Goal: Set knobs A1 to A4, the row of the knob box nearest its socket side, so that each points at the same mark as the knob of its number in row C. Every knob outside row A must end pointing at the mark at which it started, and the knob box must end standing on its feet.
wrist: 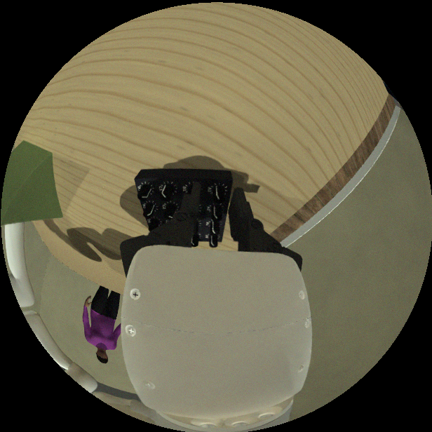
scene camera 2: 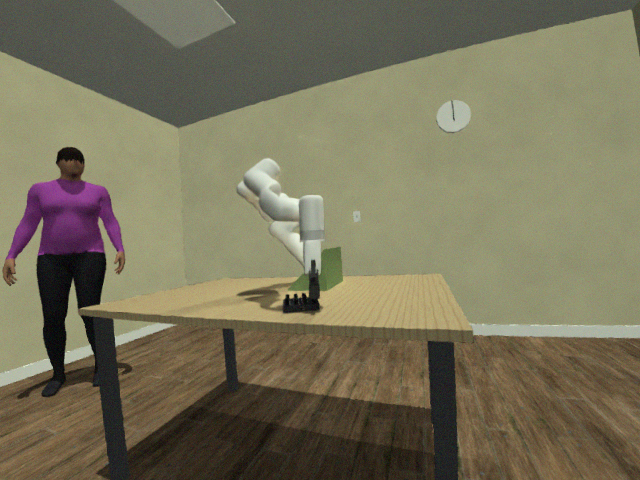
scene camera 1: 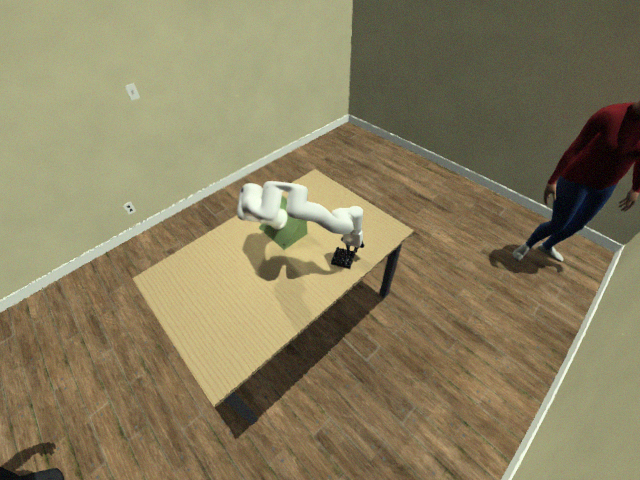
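Where they show: gripper, fingertip midpoint: [scene camera 2: 314,297] [scene camera 1: 351,251]; arm's base, link origin: [scene camera 1: 278,219].
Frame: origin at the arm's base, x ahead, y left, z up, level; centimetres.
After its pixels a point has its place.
Note:
The black knob box [scene camera 1: 341,257] {x 41.9, y 10.8, z -6.6 cm} [scene camera 2: 301,306] {x 46.9, y 14.5, z -7.1 cm} [wrist: 175,174] sits level on the table; its feet are too small to tell. Its knobs have white pointer lines and printed marks. In the wrist view a knob [wrist: 218,191] at the box's upper right shows between the two fingers, with more knobs below it in the right column. A knob [wrist: 167,189] further left is in plain view. My gripper [scene camera 1: 352,250] {x 43.3, y 17.3, z -5.1 cm} [scene camera 2: 313,296] {x 43.3, y 17.3, z -5.1 cm} [wrist: 215,196] is partly open over the box's right part, its fingers apart. The left finger hides knobs beside it. Row letters and exact pointer marks are not legible.
The wooden table [scene camera 1: 222,304] {x 21.5, y -53.0, z -8.8 cm} [scene camera 2: 392,304] {x 34.8, y 39.1, z -8.8 cm} [wrist: 200,90] carries the box near one edge. A green angled panel [scene camera 1: 289,232] {x 11.5, y -1.2, z -1.5 cm} [scene camera 2: 332,266] {x 4.6, y 9.5, z 0.3 cm} [wrist: 30,185] stands near the arm's base. People stand on the floor away from the table.

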